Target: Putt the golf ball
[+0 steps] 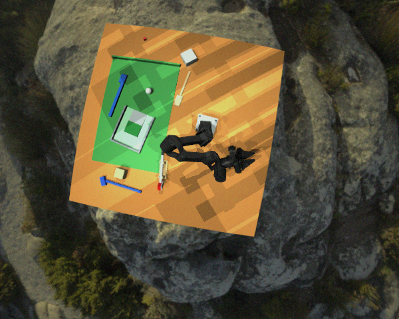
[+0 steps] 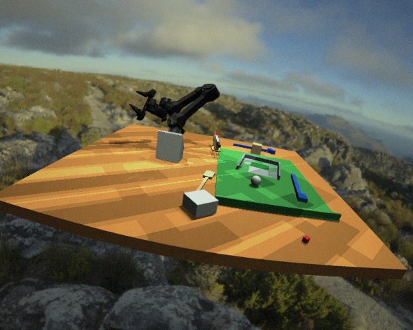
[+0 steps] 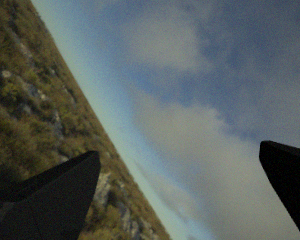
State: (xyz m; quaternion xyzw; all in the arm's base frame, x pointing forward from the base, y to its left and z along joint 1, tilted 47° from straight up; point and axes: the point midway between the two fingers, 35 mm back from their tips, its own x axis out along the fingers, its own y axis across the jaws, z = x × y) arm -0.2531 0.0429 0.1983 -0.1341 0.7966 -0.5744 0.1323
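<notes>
Right now my gripper tip is 500 mm short of the red putter, 110 mm to the right of it and 200 mm above it. The rest, counted from my gripper tip: white golf ball: 650 mm ahead, 370 mm to the right, 230 mm below; then tan cube: 780 mm ahead, 180 mm to the left, 230 mm below; then small red cube: 730 mm ahead, 760 mm to the right, 250 mm below.
</notes>
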